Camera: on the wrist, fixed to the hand. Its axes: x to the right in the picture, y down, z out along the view.
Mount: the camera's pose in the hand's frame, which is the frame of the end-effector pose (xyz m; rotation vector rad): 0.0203 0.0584 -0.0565 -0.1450 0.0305 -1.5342
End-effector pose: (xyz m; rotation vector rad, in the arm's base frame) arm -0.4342 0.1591 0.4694 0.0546 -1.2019 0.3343
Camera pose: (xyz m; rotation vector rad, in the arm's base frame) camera -0.3931 0.2314 0.4596 0.7867 -0.8577 -1.0844
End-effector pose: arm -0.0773 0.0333 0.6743 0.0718 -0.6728 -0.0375
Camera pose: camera -0.0255 0.0934 0.6474 0.4338 -0.4464 -1.5509
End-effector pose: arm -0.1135 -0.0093 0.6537 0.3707 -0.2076 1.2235
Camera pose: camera -0.1642 0.0472 0.6184 0.2634 0.0483 -0.2982
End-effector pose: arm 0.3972 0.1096 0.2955 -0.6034 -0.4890 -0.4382
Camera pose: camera 0.4609 0.1124 0.2412 -0.2473 -0.8417 -1.9410
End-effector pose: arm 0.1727 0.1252 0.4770 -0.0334 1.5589 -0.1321
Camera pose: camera 0.1201 0.1845 0.4499 -1.3395 1.2500 -1.2045
